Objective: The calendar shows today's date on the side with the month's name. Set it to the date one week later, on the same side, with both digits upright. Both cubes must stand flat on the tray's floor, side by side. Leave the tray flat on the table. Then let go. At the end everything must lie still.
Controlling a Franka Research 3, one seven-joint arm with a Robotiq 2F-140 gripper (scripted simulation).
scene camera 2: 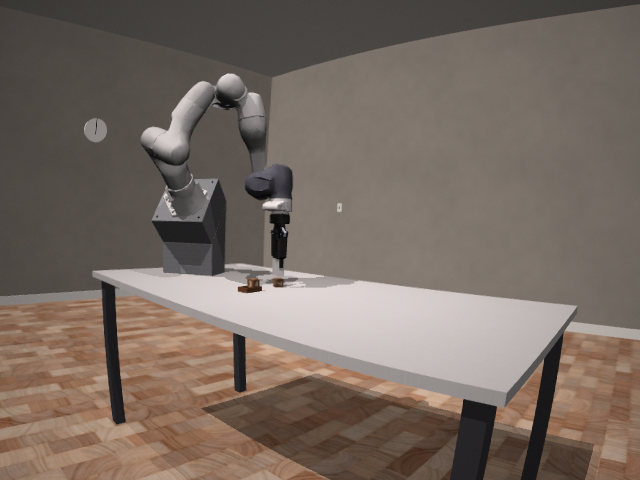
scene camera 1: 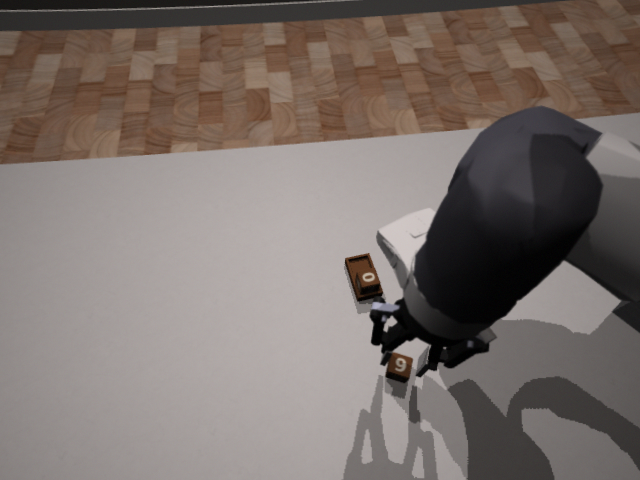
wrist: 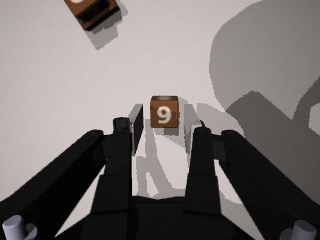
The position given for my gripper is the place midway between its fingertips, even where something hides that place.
Observation:
In view: my gripper (scene camera 1: 401, 361) and a cube (wrist: 163, 109).
My gripper also shows in scene camera 2 (scene camera 2: 278, 275) and in the wrist view (wrist: 163, 116).

